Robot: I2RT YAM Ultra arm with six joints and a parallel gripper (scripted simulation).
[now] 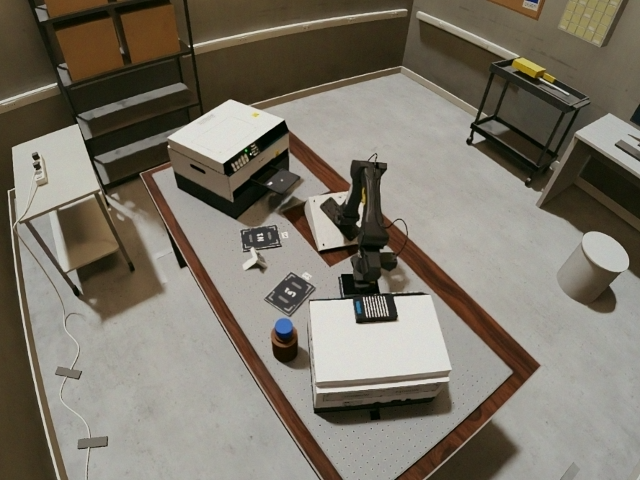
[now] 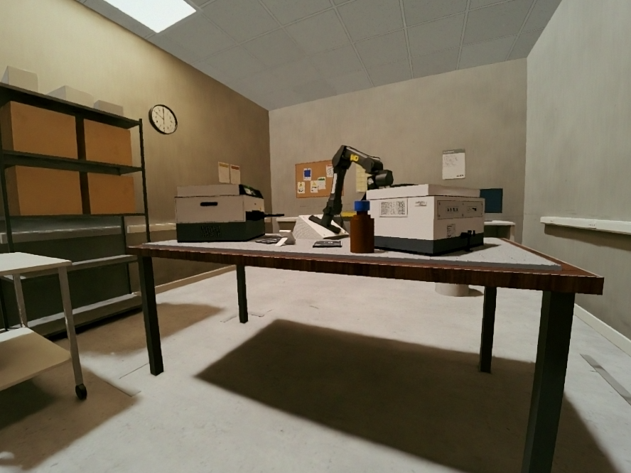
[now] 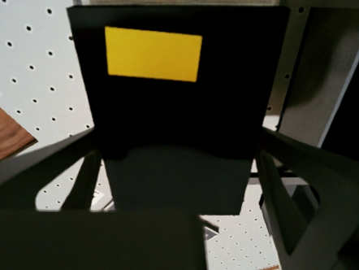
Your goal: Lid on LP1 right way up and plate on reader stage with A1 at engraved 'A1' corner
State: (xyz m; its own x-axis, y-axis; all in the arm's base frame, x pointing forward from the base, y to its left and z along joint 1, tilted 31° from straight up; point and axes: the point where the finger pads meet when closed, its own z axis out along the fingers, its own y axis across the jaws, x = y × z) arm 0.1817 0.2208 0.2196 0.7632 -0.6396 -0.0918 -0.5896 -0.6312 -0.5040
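The well plate is 2 cm below my hand. The rest, counted from my hand: label (7 cm ahead, 20 cm to the right, 11 cm below).
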